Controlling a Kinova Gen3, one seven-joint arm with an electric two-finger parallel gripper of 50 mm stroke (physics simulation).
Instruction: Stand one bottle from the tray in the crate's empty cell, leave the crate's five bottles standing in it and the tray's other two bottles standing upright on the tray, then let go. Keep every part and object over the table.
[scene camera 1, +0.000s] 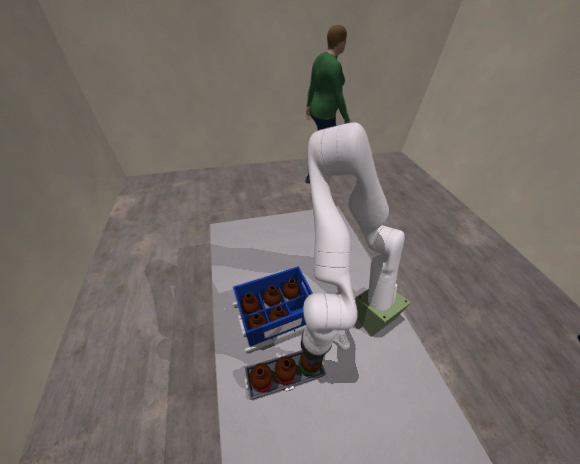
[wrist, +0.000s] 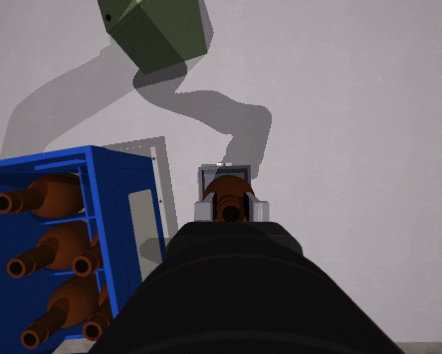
I see my gripper (wrist: 230, 202) and a white crate rail (wrist: 158, 168).
